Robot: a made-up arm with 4 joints.
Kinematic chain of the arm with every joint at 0, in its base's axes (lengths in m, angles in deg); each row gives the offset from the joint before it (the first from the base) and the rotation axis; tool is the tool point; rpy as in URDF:
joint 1: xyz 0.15 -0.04 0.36 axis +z
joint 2: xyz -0.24 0.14 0 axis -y
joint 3: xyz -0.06 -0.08 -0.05 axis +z
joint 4: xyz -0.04 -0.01 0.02 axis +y
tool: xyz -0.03 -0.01 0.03 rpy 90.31 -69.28 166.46
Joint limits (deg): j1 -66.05..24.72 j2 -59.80..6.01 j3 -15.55..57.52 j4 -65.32..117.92
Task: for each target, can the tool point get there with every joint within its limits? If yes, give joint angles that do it. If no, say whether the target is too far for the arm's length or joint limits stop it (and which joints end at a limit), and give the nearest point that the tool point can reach.
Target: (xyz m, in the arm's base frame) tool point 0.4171 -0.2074 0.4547
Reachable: no: joint limits stop it (at a limit: joint 1, joint 2, joint 3) | nearest point -0.0944 -0.1470 0.4269 | short by 0.516 m
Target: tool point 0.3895 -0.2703 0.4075
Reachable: no: joint limits stop it (at a limit: joint 1, joint 2, joint 3) | nearest point -0.0953 -0.1519 0.4283 | short by 0.499 m
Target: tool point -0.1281 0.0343 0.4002
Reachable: yes | joints -7.66 -39.39 29.94 85.72
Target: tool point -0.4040 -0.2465 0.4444
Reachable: no: too far | nearest point -0.2228 -0.1507 0.3950 | short by 0.211 m
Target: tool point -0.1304 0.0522 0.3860
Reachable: yes | joints -11.31 -22.54 37.90 82.35
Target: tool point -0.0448 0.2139 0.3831
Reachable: yes | joints -51.24 -9.14 46.53 25.81
